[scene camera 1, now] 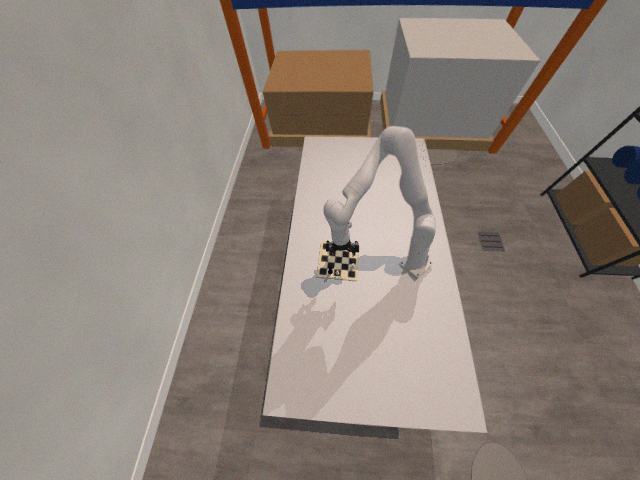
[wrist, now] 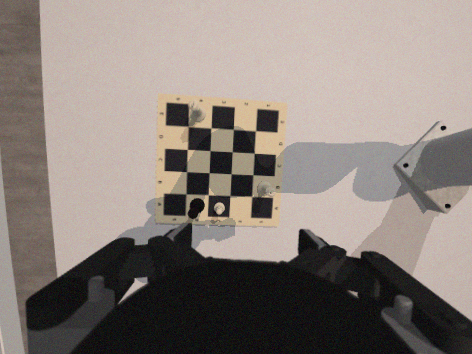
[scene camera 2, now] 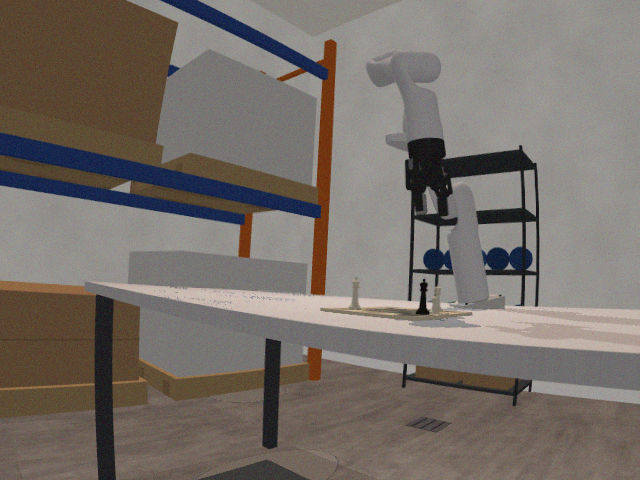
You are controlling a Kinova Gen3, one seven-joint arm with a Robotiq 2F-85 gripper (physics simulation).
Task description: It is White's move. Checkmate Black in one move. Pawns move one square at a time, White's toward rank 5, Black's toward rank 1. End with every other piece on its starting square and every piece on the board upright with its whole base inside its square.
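Frame: origin at the arm's base, x ahead, y down, z left, level; metres.
Where they show: gripper, fingertip midpoint: [scene camera 1: 343,254] [wrist: 244,238] [scene camera 2: 433,215]; arm's base at its link origin: [scene camera 1: 416,261] [wrist: 445,161] [scene camera 2: 473,299].
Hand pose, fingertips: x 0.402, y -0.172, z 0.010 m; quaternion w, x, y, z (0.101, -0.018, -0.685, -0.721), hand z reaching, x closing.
Observation:
Each offset is from my fingertips to the top centre of the thing. Level surfaces: height alone.
The chessboard {dz -0.060, dx +0.011, dy +0.188 m} [scene camera 1: 338,259] [scene camera 2: 392,312] [wrist: 221,162] lies on the table. In the wrist view, a tall white piece {dz -0.146, dx +0.038, dy +0.124 m} [wrist: 197,112] [scene camera 2: 355,294] stands in the top row, second column. The black king {dz +0.008, dx +0.062, dy +0.124 m} [wrist: 196,206] [scene camera 2: 423,298] [scene camera 1: 330,270] stands in the bottom row, second column. A white piece {dz +0.017, dx +0.025, dy +0.156 m} [wrist: 219,208] [scene camera 1: 337,272] stands right beside it in the third column. Another white piece {dz -0.006, dx -0.059, dy +0.135 m} [wrist: 265,189] stands in the rightmost column, one row up. The pieces look upright; their exact types are unclear. My gripper [scene camera 1: 341,248] [scene camera 2: 432,210] [wrist: 244,238] is open and empty, high above the board.
The arm's base [scene camera 1: 417,269] [wrist: 425,172] is bolted to the table {dy +0.193 m} [scene camera 1: 392,361] right of the board. A black shelf unit [scene camera 2: 537,217] with blue balls stands beyond the table. A large rack [scene camera 2: 324,155] with boxes stands behind the table's far end.

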